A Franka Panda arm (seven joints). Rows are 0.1 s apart.
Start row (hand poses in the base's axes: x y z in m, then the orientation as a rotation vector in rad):
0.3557, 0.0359, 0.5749, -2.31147, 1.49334, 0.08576
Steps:
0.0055, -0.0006, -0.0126, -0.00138, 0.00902, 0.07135
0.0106, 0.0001, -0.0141, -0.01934, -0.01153, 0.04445
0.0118, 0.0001, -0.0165, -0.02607, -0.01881, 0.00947
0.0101, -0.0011, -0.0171, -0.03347, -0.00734, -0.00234
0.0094, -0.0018, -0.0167, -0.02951, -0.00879, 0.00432
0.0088, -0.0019, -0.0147, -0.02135, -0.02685, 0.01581
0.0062, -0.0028, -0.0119, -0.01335, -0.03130, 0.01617
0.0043, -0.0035, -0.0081, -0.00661, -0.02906, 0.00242
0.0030, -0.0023, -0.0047, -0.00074, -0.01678, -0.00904
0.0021, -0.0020, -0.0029, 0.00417, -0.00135, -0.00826
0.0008, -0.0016, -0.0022, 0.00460, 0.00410, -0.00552
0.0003, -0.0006, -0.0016, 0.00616, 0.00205, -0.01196
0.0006, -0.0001, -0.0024, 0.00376, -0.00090, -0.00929
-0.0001, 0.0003, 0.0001, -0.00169, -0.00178, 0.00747
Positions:
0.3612, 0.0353, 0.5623, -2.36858, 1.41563, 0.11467
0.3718, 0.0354, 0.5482, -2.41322, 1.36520, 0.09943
0.3836, 0.0355, 0.5317, -2.43601, 1.35505, 0.06159
0.3937, 0.0344, 0.5146, -2.45966, 1.36637, 0.02959
0.4031, 0.0326, 0.4979, -2.48397, 1.36735, -0.00038
0.4119, 0.0307, 0.4832, -2.50301, 1.34375, -0.04493
0.4181, 0.0279, 0.4713, -2.51334, 1.31507, -0.08951
0.4224, 0.0244, 0.4632, -2.50949, 1.30253, -0.12956
0.4254, 0.0221, 0.4585, -2.49801, 1.30766, -0.15282
0.4275, 0.0201, 0.4556, -2.48890, 1.31658, -0.15348
0.4283, 0.0185, 0.4534, -2.48326, 1.32406, -0.14654
0.4286, 0.0179, 0.4518, -2.47143, 1.33840, -0.14251
0.4292, 0.0178, 0.4494, -2.46206, 1.34872, -0.14314
0.4291, 0.0181, 0.4495, -2.46751, 1.33907, -0.14473

